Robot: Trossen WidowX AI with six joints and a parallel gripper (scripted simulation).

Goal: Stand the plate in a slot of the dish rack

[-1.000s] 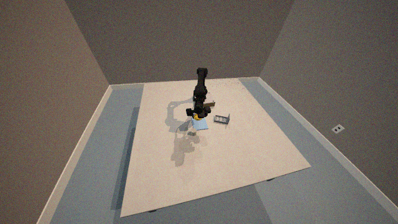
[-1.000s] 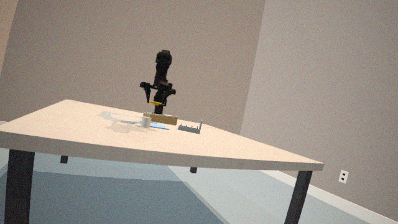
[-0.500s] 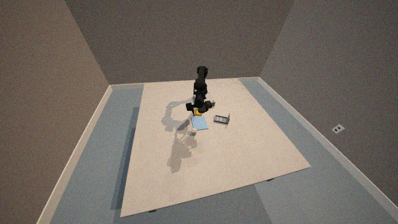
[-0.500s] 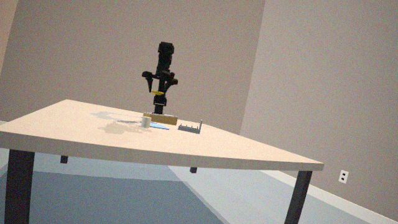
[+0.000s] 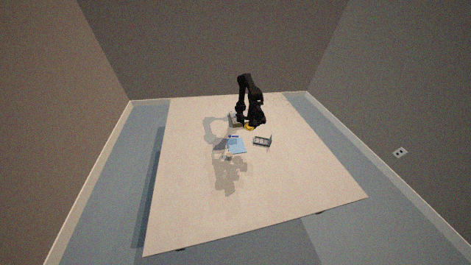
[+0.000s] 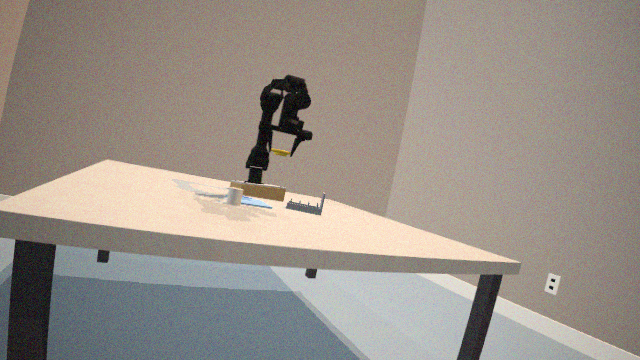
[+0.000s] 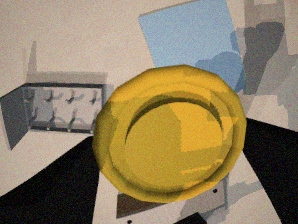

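The grey dish rack is 16 cm below my gripper tip, 13 cm to the left of it and 2 cm ahead of it. From my gripper tip the other things lie so: yellow plate (1 cm above); white cup (17 cm to the right, 16 cm below, 7 cm ahead); blue utensil (18 cm below, 12 cm behind, 6 cm to the right).
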